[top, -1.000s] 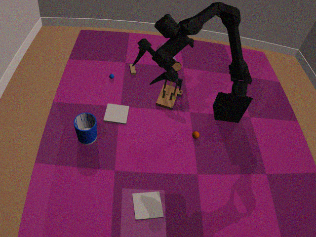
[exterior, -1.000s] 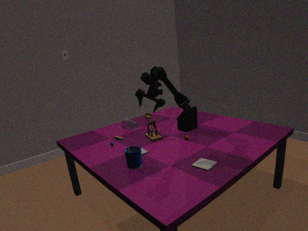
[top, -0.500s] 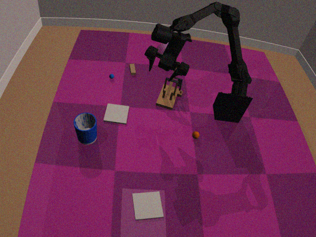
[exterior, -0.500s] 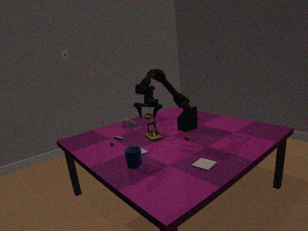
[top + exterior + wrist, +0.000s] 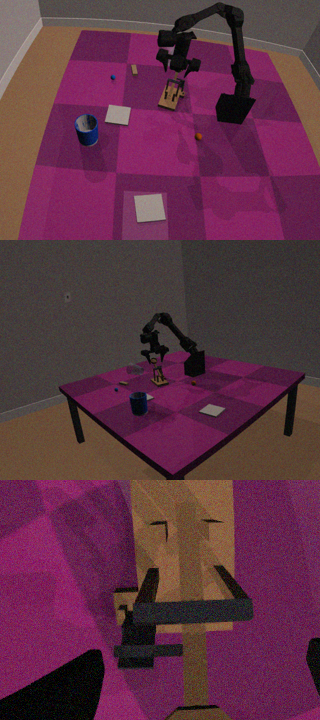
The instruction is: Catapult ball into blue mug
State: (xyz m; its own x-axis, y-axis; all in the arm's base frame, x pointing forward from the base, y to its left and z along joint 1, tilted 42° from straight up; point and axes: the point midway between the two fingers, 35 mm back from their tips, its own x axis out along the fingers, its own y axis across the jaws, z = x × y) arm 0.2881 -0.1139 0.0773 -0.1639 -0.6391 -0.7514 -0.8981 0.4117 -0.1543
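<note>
Right now the wooden catapult is 70 mm below my gripper tip and 30 mm behind it. The rest, counted from my gripper tip: small blue ball 270 mm ahead, 130 mm to the right, 130 mm below; wooden block 190 mm to the right, 160 mm ahead, 130 mm below; orange ball 250 mm to the left, 130 mm below, 80 mm behind.
</note>
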